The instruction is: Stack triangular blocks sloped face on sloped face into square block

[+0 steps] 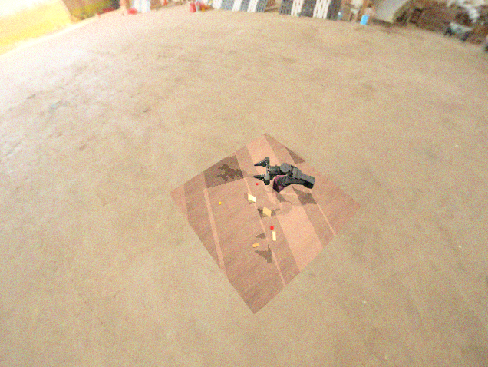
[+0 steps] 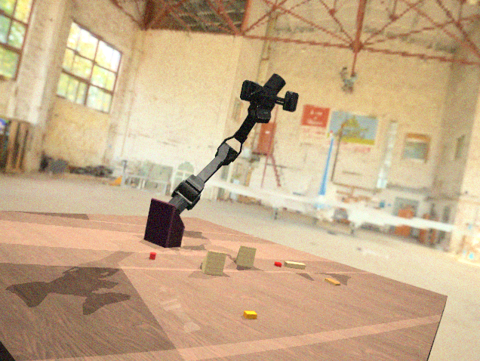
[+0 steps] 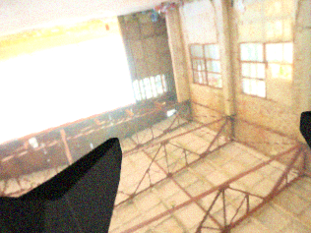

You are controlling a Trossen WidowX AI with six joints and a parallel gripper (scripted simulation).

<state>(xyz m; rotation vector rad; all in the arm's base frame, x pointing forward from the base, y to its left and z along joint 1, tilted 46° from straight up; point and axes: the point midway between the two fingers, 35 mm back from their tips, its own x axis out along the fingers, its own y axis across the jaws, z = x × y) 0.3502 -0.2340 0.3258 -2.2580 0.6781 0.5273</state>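
The triangular block lies 6 cm behind my gripper tip, 8 cm to the left of it and 54 cm below it. Also, from my gripper tip: red cube 18 cm behind, 20 cm to the right, 54 cm below; then tan slab 1 cm ahead, 30 cm to the left, 55 cm below; then orange piece 22 cm ahead, 23 cm to the right, 55 cm below.
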